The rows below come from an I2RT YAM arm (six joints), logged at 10 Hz.
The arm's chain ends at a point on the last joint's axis. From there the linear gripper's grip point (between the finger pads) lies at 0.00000 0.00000 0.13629 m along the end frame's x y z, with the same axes.
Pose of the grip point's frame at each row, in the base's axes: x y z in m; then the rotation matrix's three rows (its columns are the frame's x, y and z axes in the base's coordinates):
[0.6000 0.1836 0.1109], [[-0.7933 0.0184 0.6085], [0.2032 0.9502 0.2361], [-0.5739 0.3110 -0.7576]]
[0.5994 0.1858 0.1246], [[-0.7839 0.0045 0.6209], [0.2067 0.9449 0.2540], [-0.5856 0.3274 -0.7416]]
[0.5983 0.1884 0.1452], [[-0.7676 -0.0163 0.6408], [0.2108 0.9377 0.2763], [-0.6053 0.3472 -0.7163]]
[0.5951 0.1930 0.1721], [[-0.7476 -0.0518 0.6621], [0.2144 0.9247 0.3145], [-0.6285 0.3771 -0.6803]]
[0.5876 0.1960 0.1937], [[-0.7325 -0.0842 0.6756], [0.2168 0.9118 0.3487], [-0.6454 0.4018 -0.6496]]
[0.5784 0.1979 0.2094], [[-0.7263 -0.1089 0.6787], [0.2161 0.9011 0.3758], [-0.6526 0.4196 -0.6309]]
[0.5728 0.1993 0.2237], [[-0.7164 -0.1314 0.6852], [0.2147 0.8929 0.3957], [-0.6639 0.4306 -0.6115]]
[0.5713 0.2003 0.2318], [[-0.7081 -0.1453 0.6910], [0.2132 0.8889 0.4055], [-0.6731 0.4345 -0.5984]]
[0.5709 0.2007 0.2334], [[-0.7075 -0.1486 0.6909], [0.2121 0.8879 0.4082], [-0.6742 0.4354 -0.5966]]
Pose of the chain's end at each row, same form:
[0.5171 0.1514 0.2142], [[-0.7933 0.0184 0.6085], [0.2032 0.9502 0.2361], [-0.5739 0.3110 -0.7576]]
[0.5148 0.1512 0.2257], [[-0.7839 0.0045 0.6209], [0.2067 0.9449 0.2540], [-0.5856 0.3274 -0.7416]]
[0.5110 0.1507 0.2428], [[-0.7676 -0.0163 0.6408], [0.2108 0.9377 0.2763], [-0.6053 0.3472 -0.7163]]
[0.5049 0.1501 0.2648], [[-0.7476 -0.0518 0.6621], [0.2144 0.9247 0.3145], [-0.6285 0.3771 -0.6803]]
[0.4955 0.1485 0.2822], [[-0.7325 -0.0842 0.6756], [0.2168 0.9118 0.3487], [-0.6454 0.4018 -0.6496]]
[0.4859 0.1467 0.2954], [[-0.7263 -0.1089 0.6787], [0.2161 0.9011 0.3758], [-0.6526 0.4196 -0.6309]]
[0.4794 0.1454 0.3070], [[-0.7164 -0.1314 0.6852], [0.2147 0.8929 0.3957], [-0.6639 0.4306 -0.6115]]
[0.4771 0.1450 0.3134], [[-0.7081 -0.1453 0.6910], [0.2132 0.8889 0.4055], [-0.6731 0.4345 -0.5984]]
[0.4767 0.1451 0.3147], [[-0.7075 -0.1486 0.6909], [0.2121 0.8879 0.4082], [-0.6742 0.4354 -0.5966]]

